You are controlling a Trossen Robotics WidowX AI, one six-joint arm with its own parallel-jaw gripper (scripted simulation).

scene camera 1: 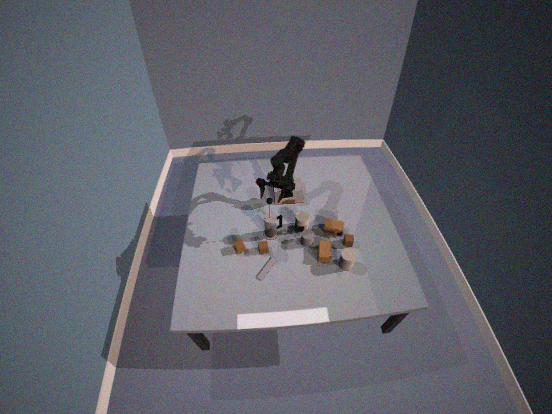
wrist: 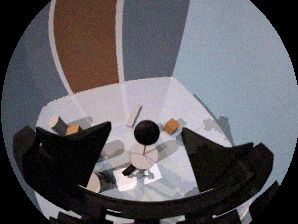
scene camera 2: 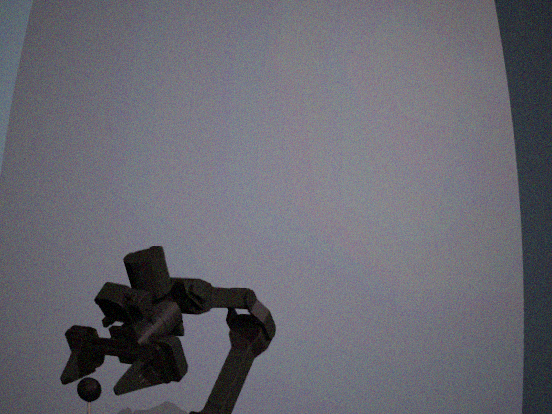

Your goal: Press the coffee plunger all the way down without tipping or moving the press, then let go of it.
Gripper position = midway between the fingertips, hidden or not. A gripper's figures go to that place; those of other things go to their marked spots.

Scene:
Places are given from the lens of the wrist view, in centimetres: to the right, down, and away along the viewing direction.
gripper (wrist: 147, 128): 0, 2, 10
coffee press (wrist: 143, 155): -2, 11, 20

